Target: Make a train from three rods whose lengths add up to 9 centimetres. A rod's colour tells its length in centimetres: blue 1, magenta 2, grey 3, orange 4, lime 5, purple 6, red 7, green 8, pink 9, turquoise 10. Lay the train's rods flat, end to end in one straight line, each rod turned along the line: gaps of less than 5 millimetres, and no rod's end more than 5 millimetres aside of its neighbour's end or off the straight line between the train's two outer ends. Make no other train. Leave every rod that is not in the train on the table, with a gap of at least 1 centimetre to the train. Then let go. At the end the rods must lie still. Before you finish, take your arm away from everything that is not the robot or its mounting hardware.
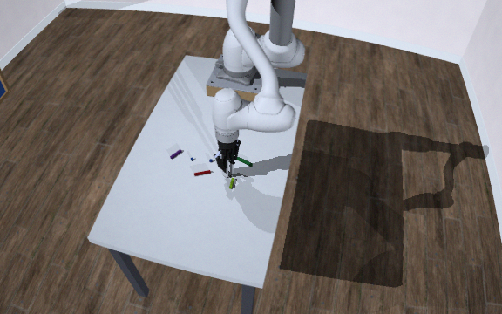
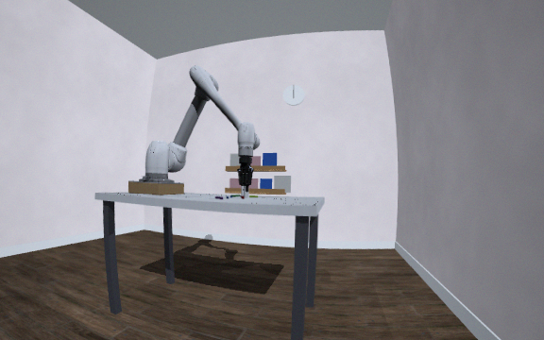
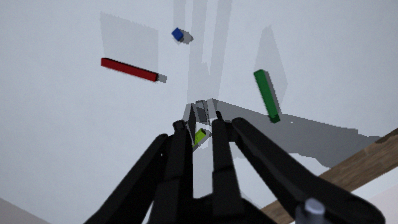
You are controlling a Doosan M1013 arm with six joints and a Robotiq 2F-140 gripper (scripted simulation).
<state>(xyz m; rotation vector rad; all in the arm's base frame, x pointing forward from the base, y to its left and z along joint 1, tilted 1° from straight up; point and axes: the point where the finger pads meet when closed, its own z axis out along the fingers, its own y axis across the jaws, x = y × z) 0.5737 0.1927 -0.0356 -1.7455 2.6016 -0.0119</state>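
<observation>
My gripper is now 30 mm above the grey rod. Round my hand: green rod: 90 mm behind, 40 mm to the left, 30 mm below; red rod: 100 mm to the right, 40 mm ahead, 30 mm below; lime rod: 40 mm ahead, 30 mm to the left, 30 mm below.
</observation>
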